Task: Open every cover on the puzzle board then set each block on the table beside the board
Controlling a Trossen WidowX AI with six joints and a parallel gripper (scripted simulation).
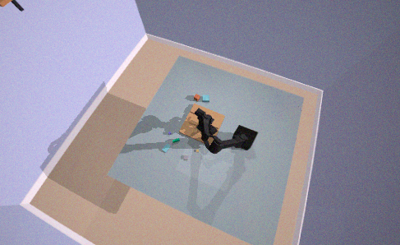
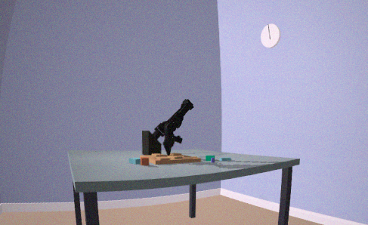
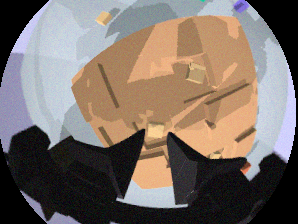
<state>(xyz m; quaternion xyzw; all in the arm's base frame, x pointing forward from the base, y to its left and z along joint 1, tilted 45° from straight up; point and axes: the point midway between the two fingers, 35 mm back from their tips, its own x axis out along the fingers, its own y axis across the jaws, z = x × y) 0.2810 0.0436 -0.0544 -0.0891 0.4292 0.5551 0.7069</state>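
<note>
The grey block lies 60 mm ahead of my gripper tip, 290 mm to the left of it and 20 mm below it. The rest, counted from my gripper tip: small purple block (270 mm ahead, 160 mm to the left, 10 mm below); green block (190 mm ahead, 190 mm to the left, 10 mm below); orange block (190 mm ahead, 240 mm to the right, 10 mm below).
</note>
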